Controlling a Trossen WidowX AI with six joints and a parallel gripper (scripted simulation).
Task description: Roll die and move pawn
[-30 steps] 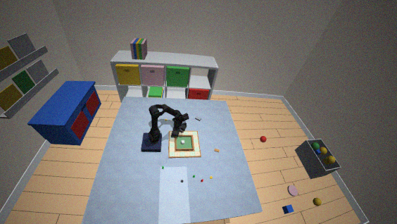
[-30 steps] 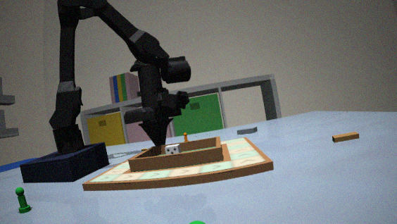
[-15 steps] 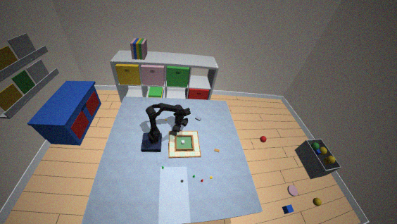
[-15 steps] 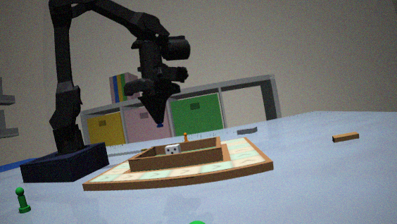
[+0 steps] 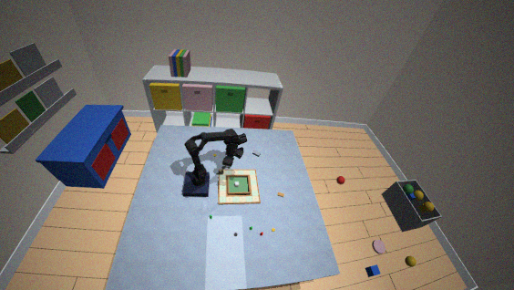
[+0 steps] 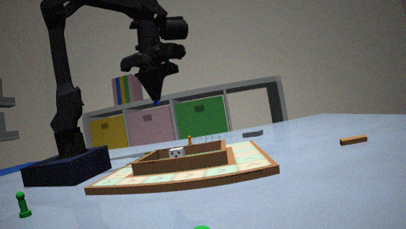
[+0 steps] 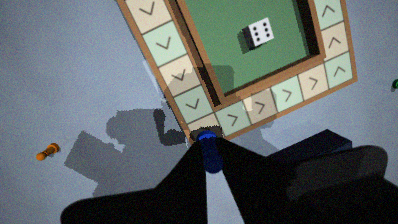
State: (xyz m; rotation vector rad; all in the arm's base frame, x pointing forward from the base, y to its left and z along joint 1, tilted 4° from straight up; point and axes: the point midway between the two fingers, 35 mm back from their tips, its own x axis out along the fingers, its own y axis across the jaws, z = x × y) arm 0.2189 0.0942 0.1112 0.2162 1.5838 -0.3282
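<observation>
Right now the white die is 40 mm ahead of my gripper tip, 110 mm to the right of it and 120 mm below it. Also, from my gripper tip: green tray floor (60 mm ahead, 110 mm to the right, 140 mm below); orange pawn (50 mm ahead, 240 mm to the left, 130 mm below); blue pawn (10 mm above).
</observation>
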